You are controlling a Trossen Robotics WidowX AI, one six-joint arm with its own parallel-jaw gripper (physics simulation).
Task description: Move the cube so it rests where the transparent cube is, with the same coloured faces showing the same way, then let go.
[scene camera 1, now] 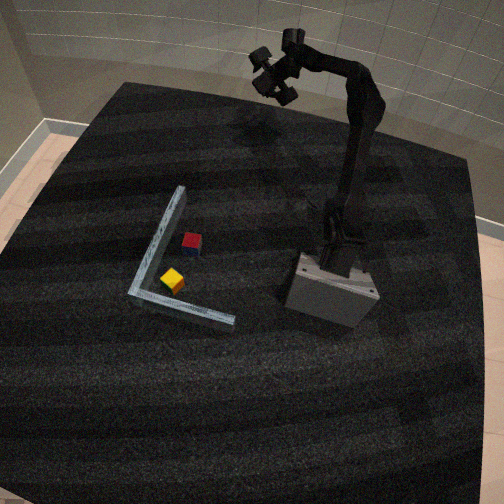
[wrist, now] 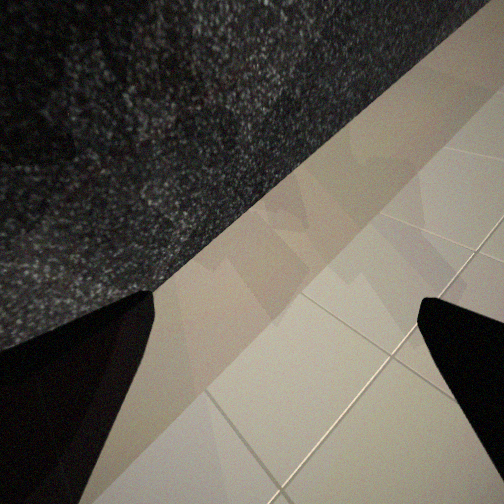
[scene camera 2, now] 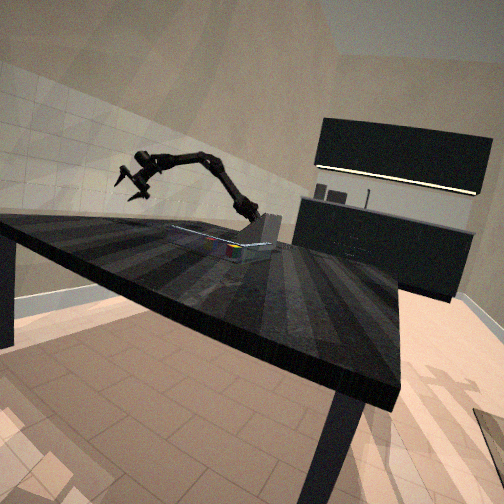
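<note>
A cube with a red top (scene camera 1: pixel 191 242) sits on the black table inside the corner of a grey L-shaped bracket (scene camera 1: pixel 160 268). A cube with a yellow top (scene camera 1: pixel 173 280) sits closer to the bracket's corner; I cannot tell which of the two is the transparent one. Both show as small coloured specks in the second scene view (scene camera 2: pixel 230 243). My gripper (scene camera 1: pixel 272 74) is open and empty, raised high over the far side of the table, well away from both cubes. The wrist view shows only its two finger tips (wrist: pixel 280 400), the table edge and floor tiles.
The arm's grey base block (scene camera 1: pixel 330 290) stands right of the cubes. The table's far edge lies under the gripper, with tiled floor beyond. A dark kitchen counter (scene camera 2: pixel 390 240) stands in the background.
</note>
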